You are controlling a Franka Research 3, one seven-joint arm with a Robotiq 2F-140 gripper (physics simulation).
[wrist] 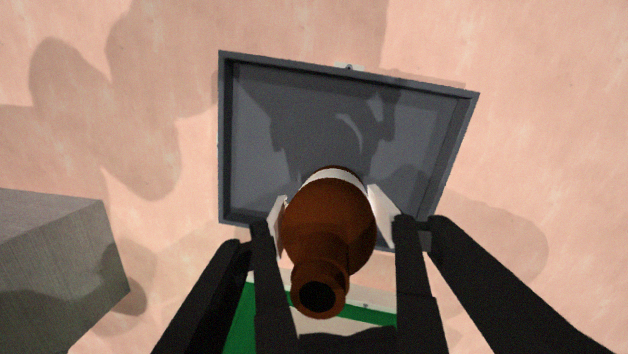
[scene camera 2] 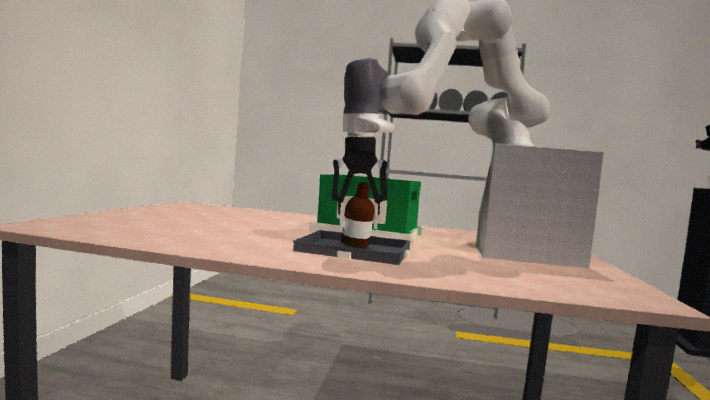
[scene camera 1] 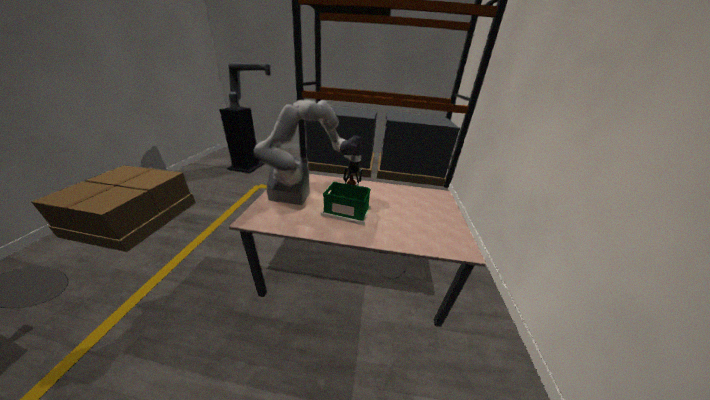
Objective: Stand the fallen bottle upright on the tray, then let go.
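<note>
The brown bottle (scene camera 1: 352, 182) (scene camera 2: 359, 212) (wrist: 327, 220) with a white label stands nearly upright, neck up, leaning slightly to the right in the scene camera 2 view. Its base is inside the dark grey tray (scene camera 2: 375, 255) (wrist: 224, 140), low over or on the tray floor; contact cannot be told. In the wrist view the bottle is near the tray's lower edge, which it partly hides. My gripper (scene camera 1: 352, 179) (scene camera 2: 360, 213) (wrist: 328, 202) points down and is shut on the bottle, with a pale pad on each side of its body. The green crate hides the tray in the scene camera 1 view.
A green crate (scene camera 1: 361, 205) (scene camera 2: 408, 207) (wrist: 239, 320) stands close beside the tray, behind it in the scene camera 2 view. The arm's grey base block (scene camera 1: 288, 193) (scene camera 2: 545, 205) (wrist: 60, 270) stands on the same pink table (scene camera 1: 420, 225) (scene camera 2: 200, 235).
</note>
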